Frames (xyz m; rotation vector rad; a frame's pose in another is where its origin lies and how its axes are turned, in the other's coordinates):
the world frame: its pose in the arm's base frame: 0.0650 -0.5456 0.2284 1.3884 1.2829 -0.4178
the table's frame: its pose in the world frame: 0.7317 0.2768 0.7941 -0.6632 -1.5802 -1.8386
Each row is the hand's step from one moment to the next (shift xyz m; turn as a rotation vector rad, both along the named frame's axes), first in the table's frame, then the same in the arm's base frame.
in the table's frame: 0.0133 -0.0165 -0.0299 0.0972 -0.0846 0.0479
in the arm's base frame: -0.0347 -0.0107 0.0048 0.0003 -0.0645 0.1214
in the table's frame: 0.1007 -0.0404 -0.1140 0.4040 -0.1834 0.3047
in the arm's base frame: -0.1248 -0.0949 0.0137 0.1708 -0.3065 0.4082
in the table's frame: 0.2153 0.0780 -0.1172 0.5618 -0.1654 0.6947
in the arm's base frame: -0.0805 -0.2382 -0.0546 0.5196 -0.4274 0.6107
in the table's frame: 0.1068 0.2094 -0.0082 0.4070 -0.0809 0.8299
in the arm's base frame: 0.0809 -0.1621 -0.1500 0.6857 -0.2914 0.5530
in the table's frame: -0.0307 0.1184 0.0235 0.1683 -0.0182 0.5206
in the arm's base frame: 0.0753 -0.0022 -0.0992 0.4489 -0.1090 0.2937
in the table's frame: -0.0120 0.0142 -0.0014 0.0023 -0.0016 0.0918
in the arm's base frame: 0.0057 0.0073 -0.0162 0.0812 0.0065 0.0424
